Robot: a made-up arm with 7 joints.
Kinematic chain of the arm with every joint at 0, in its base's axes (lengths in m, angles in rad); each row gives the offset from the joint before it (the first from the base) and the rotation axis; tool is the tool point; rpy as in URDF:
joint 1: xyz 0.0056 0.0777 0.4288 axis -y
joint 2: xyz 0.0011 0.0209 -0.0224 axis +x
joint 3: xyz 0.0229 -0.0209 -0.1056 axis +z
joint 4: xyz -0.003 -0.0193 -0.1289 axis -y
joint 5: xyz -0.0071 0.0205 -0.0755 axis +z
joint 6: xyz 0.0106 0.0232 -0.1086 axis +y
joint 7: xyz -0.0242 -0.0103 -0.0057 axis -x
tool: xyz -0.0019 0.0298 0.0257 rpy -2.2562 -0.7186 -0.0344
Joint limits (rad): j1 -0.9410..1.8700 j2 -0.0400..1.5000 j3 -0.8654..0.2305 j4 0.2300..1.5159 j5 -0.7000..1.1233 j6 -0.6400..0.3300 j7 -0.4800..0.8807
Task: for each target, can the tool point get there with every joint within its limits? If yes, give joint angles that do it. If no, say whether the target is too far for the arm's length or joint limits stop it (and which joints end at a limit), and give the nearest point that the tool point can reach.
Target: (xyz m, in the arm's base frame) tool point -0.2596 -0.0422 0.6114
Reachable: no: joint limits stop it (at a limit: joint 1, joint 2, joint 3, joint 4, joint 5, joint 6, joint 7) | nearest point -0.0866 0.3250 0.6267 | short by 0.406 m
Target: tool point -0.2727 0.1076 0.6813
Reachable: no: joint limits stop it (at a limit: joint 1, joint 2, joint 3, joint 4, joint 5, joint 6, joint 7) | nearest point -0.0866 0.3250 0.6267 | short by 0.291 m
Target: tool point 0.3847 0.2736 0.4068
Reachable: yes | joints 1.1062 0.7386 -0.7191 1.1066 0.5192 -0.5582 0.1243
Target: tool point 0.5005 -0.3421 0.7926
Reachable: no: too far | nearest point 0.3367 -0.0521 0.6722 | short by 0.354 m
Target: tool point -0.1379 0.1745 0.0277
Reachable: yes | joints -0.4916 0.2315 -0.5924 0.4530 0.5261 -0.2813 -0.1344
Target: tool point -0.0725 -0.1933 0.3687
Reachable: no: joint limits stop it (at a limit: joint 1, joint 2, joint 3, joint 4, joint 5, joint 6, joint 7) | nearest point -0.1185 -0.0249 0.1700 | short by 0.265 m
